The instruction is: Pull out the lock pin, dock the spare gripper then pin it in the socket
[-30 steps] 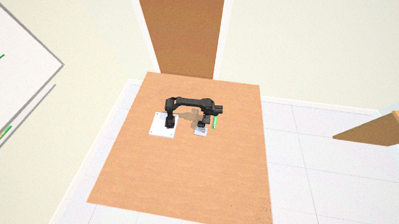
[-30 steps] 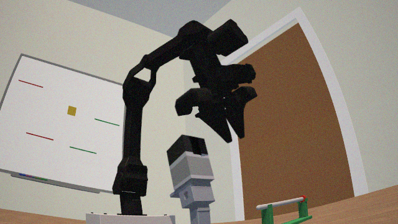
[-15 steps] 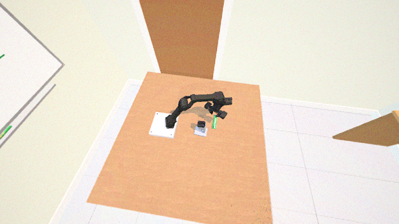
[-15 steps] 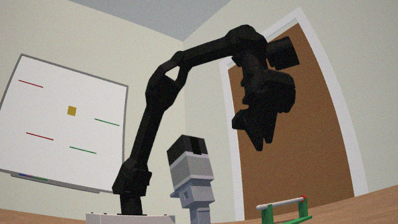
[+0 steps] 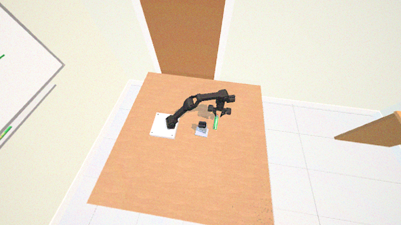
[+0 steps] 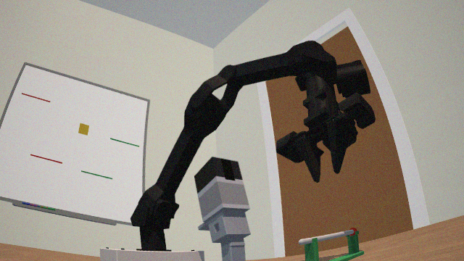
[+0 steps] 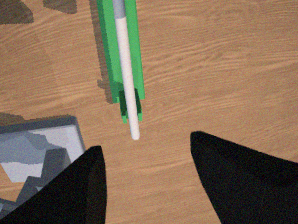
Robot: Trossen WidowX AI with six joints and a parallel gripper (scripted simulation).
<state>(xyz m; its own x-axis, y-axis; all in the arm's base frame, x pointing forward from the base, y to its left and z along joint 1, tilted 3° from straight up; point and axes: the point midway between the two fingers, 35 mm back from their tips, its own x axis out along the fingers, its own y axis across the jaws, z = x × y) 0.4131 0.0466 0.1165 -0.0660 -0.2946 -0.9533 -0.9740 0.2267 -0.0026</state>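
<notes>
Now: the green stand 110 mm below my gripper tip and 10 mm to the left of it. From my gripper tip the other things lie so: grey mount: 130 mm behind, 90 mm below, 80 mm to the right; then spare gripper: 130 mm behind, 90 mm to the right, 10 mm below.
</notes>
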